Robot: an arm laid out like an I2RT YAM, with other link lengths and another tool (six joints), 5 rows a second.
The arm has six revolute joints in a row. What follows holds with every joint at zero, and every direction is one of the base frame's.
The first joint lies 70 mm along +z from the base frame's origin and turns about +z.
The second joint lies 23.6 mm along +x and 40 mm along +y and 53.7 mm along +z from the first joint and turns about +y.
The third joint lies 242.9 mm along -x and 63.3 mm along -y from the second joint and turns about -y.
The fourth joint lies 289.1 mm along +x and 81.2 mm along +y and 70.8 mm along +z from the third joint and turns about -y.
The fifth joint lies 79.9 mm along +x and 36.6 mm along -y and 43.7 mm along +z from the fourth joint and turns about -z.
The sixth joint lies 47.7 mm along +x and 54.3 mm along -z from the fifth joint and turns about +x.
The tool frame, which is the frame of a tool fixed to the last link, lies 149 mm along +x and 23 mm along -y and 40 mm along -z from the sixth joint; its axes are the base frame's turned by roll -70.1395, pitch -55.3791 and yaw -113.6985 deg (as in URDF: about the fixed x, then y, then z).
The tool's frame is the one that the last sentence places.
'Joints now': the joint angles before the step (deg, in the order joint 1, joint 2, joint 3, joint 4, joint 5, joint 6). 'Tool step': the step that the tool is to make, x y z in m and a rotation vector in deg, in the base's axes. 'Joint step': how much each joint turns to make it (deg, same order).
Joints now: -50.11 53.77 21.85 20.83 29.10 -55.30
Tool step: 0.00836 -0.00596 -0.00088 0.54 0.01 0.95
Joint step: -0.01 2.86 1.79 0.57 -1.01 0.16
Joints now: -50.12 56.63 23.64 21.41 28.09 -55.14
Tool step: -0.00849 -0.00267 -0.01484 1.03 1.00 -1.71
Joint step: -0.88 2.03 -0.87 1.44 0.84 0.07
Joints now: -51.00 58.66 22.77 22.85 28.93 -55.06
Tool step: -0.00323 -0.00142 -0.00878 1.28 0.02 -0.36
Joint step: -0.70 0.79 -0.10 -0.49 -0.52 0.78
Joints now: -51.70 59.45 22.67 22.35 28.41 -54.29
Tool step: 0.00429 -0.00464 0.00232 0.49 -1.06 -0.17
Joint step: 0.01 1.68 1.93 -0.60 -0.11 1.30
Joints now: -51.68 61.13 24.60 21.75 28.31 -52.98
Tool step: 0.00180 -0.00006 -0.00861 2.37 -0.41 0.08
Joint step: -0.07 0.88 1.09 -2.71 -0.64 1.90
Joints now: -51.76 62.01 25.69 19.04 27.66 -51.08
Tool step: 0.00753 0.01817 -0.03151 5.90 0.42 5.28
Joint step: -0.01 -3.57 -3.03 -6.04 -6.10 1.44
